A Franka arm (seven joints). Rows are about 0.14 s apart.
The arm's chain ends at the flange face. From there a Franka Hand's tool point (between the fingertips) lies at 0.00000 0.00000 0.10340 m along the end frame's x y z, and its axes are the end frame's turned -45 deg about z.
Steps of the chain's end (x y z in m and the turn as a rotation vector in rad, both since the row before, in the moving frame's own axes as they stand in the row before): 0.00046 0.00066 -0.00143 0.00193 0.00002 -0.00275; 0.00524 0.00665 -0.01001 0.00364 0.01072 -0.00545; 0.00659 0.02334 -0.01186 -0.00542 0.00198 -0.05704; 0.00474 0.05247 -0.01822 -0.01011 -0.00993 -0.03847
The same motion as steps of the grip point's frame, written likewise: 0.00000 0.00065 -0.00143 0.00135 0.00138 -0.00275; 0.00005 0.00892 -0.01002 -0.00501 0.01015 -0.00545; -0.01208 0.02171 -0.01186 -0.00523 -0.00243 -0.05704; -0.03521 0.04049 -0.01823 -0.00013 -0.01417 -0.03847
